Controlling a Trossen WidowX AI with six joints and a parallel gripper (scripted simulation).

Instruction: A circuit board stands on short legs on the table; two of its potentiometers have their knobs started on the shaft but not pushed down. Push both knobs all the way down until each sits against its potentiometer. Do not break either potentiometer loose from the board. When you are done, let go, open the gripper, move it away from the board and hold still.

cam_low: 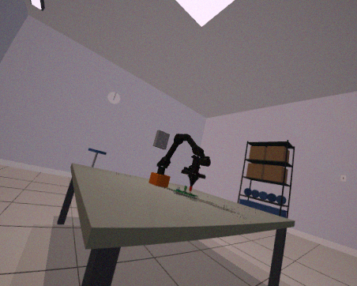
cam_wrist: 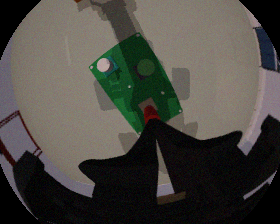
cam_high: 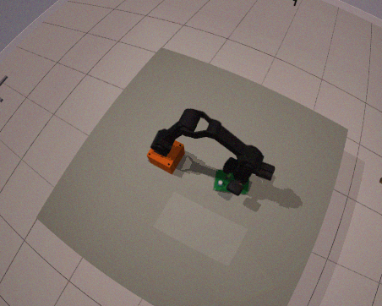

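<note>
Right now the red knob is 20 mm below my gripper tip. Also, from my gripper tip: green round knob 60 mm behind, 30 mm below, 10 mm to the left.
</note>
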